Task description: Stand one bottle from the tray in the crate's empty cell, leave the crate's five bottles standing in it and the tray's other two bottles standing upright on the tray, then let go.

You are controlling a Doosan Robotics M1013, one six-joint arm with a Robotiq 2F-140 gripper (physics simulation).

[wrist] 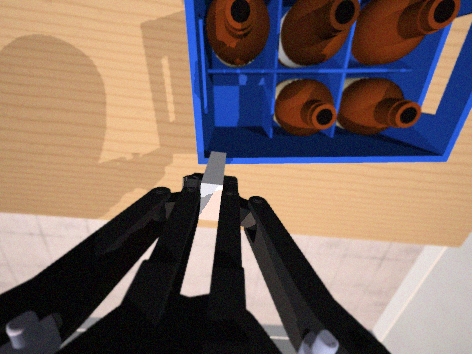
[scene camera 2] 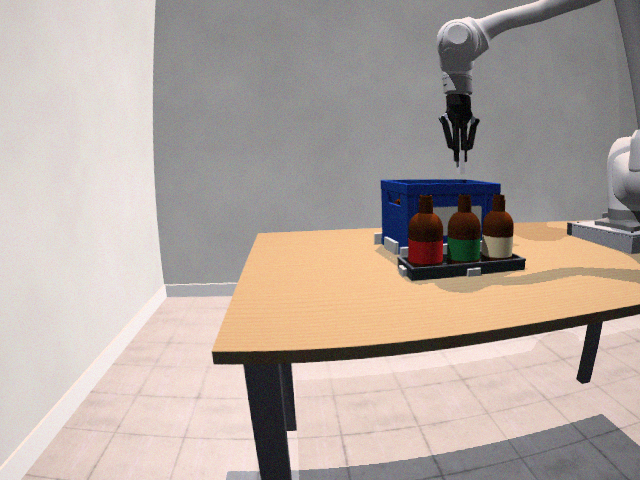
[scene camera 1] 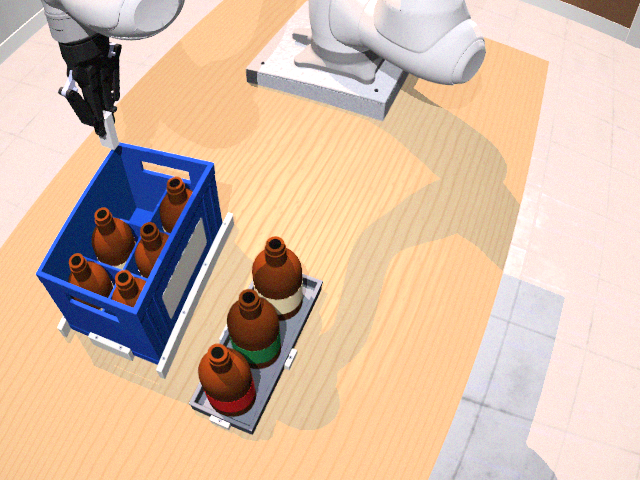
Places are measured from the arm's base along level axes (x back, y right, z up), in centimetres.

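Pixels of known places: gripper, fingertip midpoint: (wrist: 217, 166) (scene camera 2: 460, 174) (scene camera 1: 110, 144); arm's base, origin of the base link: (scene camera 2: 630, 226) (scene camera 1: 347, 52).
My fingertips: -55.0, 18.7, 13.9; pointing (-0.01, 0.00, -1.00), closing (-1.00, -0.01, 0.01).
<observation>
Ahead of a thing's pixels: the offset from my fingertips to its top centre, as dx, dy, dz. "spot": to the spot under its first point. Level surfaces: height alone.
My gripper (scene camera 1: 109, 131) (scene camera 2: 461, 162) (wrist: 217, 166) is shut and empty, above the blue crate {-10.2, -10.4, -1.6} (scene camera 1: 129, 335) (scene camera 2: 395, 222) (wrist: 325, 160), at its rear-left corner in scene camera 1. The empty cell {spot: -0.3, -4.0, -18.3} (wrist: 227, 105) lies beside that corner. Several brown bottles, one at the crate's middle (scene camera 1: 113, 240), stand in the other cells. The red-label bottle {-21.4, -33.4, -3.1} (scene camera 1: 227, 382) (scene camera 2: 425, 248), green-label bottle {-12.5, -33.1, -3.1} (scene camera 1: 253, 328) (scene camera 2: 464, 248) and cream-label bottle {-3.5, -32.4, -3.1} (scene camera 1: 277, 279) (scene camera 2: 497, 242) stand upright in a row on the grey tray {-12.4, -33.2, -16.5} (scene camera 1: 268, 384) (scene camera 2: 439, 272). In scene camera 2 the crate walls hide most of its bottles.
A long white strip {spot: -8.9, -20.5, -16.2} (scene camera 1: 196, 289) runs along the crate's side facing the tray. Short white blocks, one at the tray's long side {-12.1, -38.6, -17.6} (scene camera 1: 291, 358), stand against crate and tray. The robot's base plate (scene camera 1: 320, 98) sits behind them on the wooden table {dz -19.1} (scene camera 1: 382, 392) (scene camera 2: 310, 310).
</observation>
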